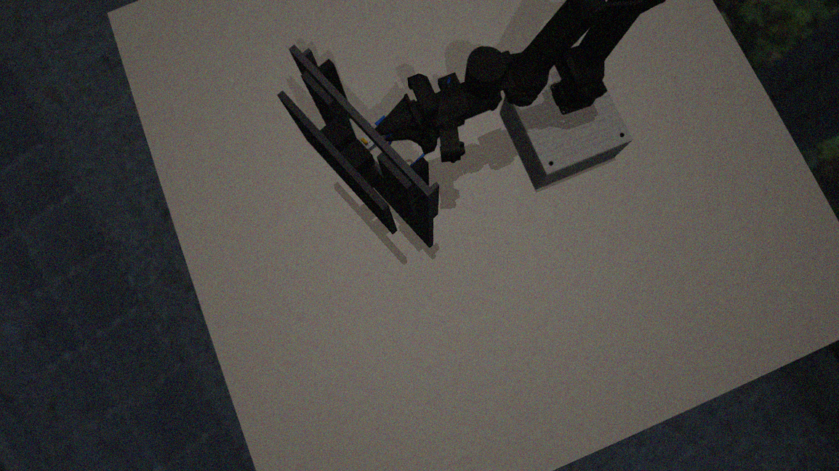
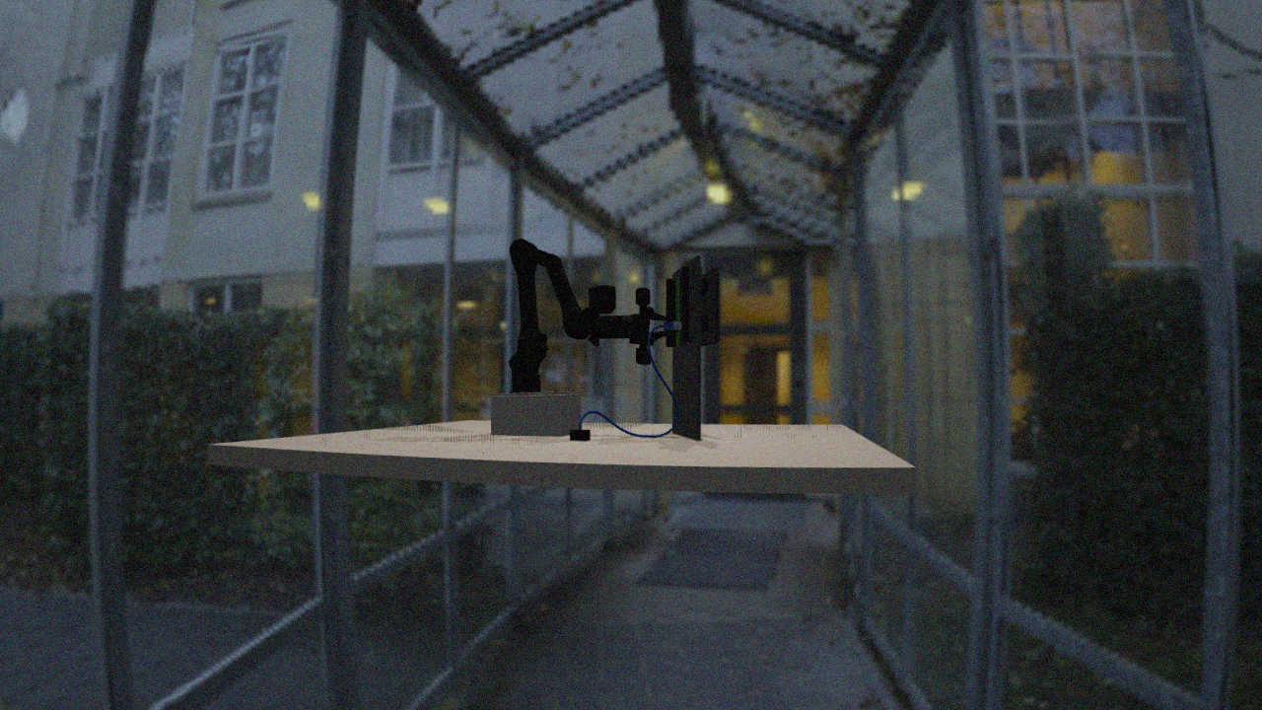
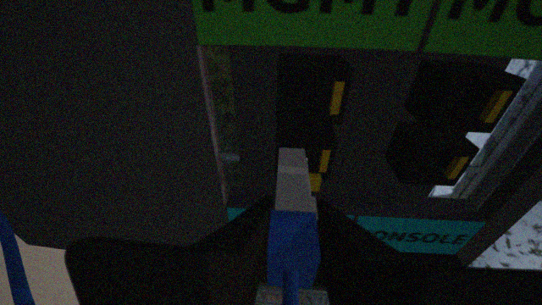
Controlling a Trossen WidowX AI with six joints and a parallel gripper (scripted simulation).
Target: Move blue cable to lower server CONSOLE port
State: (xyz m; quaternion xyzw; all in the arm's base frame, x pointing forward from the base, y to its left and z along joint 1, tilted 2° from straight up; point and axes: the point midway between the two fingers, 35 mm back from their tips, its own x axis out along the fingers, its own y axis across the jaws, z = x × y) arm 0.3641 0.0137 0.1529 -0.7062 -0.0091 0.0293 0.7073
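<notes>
The blue plug is right at my gripper tip. Also, from my gripper tip: black block: 26 cm below, 20 cm behind, 16 cm to the right.
</notes>
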